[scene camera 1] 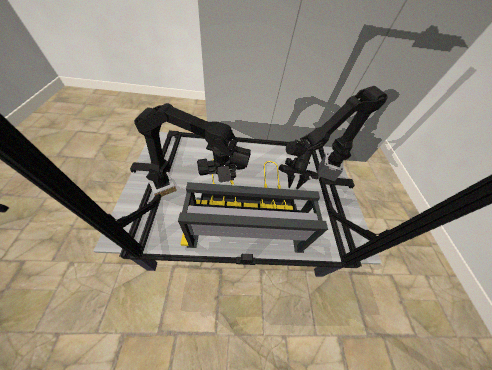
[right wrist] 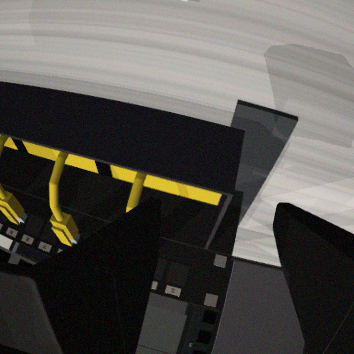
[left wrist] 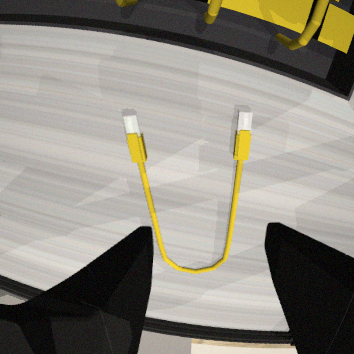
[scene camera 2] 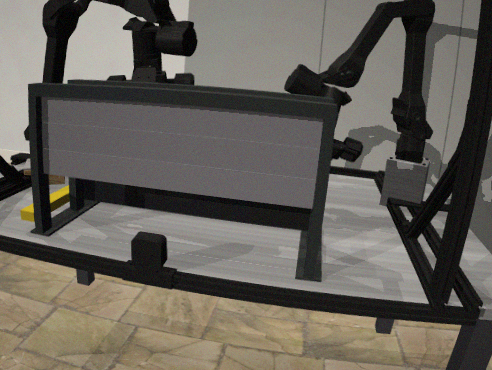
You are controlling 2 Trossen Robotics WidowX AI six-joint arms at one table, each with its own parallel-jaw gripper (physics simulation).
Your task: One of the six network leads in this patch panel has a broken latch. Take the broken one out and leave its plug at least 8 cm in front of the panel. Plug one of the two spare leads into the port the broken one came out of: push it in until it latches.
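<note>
The patch panel's dark frame stands across the table with its back to both scene cameras. Yellow leads run to its ports; their latches are too small or hidden to judge. One spare lead lies in a U in front of the panel, its two plugs toward it; another yellow loop lies farther right. My left gripper is open and empty above the spare lead's bend; its fingertips are hidden in the scene views. My right gripper is open and empty near the panel's right end.
A yellow-and-black strip runs along a ledge in front of the ports. A yellow bar lies by the frame's left leg. A black rail edges the table, with a small black block on it.
</note>
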